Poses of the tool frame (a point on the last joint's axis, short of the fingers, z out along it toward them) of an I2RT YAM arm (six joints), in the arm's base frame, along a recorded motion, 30 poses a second.
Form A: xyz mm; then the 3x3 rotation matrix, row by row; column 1 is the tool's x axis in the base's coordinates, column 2 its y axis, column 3 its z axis. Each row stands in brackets.
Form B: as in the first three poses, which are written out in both.
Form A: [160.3, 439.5, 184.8], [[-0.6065, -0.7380, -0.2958], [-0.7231, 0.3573, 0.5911], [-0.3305, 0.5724, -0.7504]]
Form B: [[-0.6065, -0.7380, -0.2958, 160.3], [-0.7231, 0.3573, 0.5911, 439.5], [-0.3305, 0.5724, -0.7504, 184.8], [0, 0, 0, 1]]
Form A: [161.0, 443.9, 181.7], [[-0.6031, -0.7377, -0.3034], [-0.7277, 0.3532, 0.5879], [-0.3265, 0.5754, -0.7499]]
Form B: [[-0.6031, -0.7377, -0.3034, 161.0], [-0.7277, 0.3532, 0.5879, 443.9], [-0.3265, 0.5754, -0.7499, 181.7], [0, 0, 0, 1]]
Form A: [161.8, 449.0, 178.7], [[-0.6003, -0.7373, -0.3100], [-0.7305, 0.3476, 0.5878], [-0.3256, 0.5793, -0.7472]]
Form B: [[-0.6003, -0.7373, -0.3100, 161.8], [-0.7305, 0.3476, 0.5878, 449.0], [-0.3256, 0.5793, -0.7472, 178.7], [0, 0, 0, 1]]
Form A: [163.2, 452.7, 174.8], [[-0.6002, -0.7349, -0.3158], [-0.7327, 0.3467, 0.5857], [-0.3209, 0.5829, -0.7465]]
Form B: [[-0.6002, -0.7349, -0.3158, 163.2], [-0.7327, 0.3467, 0.5857, 452.7], [-0.3209, 0.5829, -0.7465, 174.8], [0, 0, 0, 1]]
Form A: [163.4, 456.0, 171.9], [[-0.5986, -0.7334, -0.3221], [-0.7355, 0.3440, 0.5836], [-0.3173, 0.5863, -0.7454]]
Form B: [[-0.5986, -0.7334, -0.3221, 163.4], [-0.7355, 0.3440, 0.5836, 456.0], [-0.3173, 0.5863, -0.7454, 171.9], [0, 0, 0, 1]]
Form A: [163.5, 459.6, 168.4], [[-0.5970, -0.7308, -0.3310], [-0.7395, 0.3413, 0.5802], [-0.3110, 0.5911, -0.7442]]
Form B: [[-0.5970, -0.7308, -0.3310, 163.5], [-0.7395, 0.3413, 0.5802, 459.6], [-0.3110, 0.5911, -0.7442, 168.4], [0, 0, 0, 1]]
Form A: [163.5, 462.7, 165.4], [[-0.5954, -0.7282, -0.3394], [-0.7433, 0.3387, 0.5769], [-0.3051, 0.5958, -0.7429]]
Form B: [[-0.5954, -0.7282, -0.3394, 163.5], [-0.7433, 0.3387, 0.5769, 462.7], [-0.3051, 0.5958, -0.7429, 165.4], [0, 0, 0, 1]]
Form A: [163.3, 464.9, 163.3], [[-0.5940, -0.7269, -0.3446], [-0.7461, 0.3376, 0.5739], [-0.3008, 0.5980, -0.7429]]
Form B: [[-0.5940, -0.7269, -0.3446, 163.3], [-0.7461, 0.3376, 0.5739, 464.9], [-0.3008, 0.5980, -0.7429, 163.3], [0, 0, 0, 1]]
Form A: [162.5, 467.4, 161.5], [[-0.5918, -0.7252, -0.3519], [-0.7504, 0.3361, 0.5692], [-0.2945, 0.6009, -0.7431]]
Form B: [[-0.5918, -0.7252, -0.3519, 162.5], [-0.7504, 0.3361, 0.5692, 467.4], [-0.2945, 0.6009, -0.7431, 161.5], [0, 0, 0, 1]]
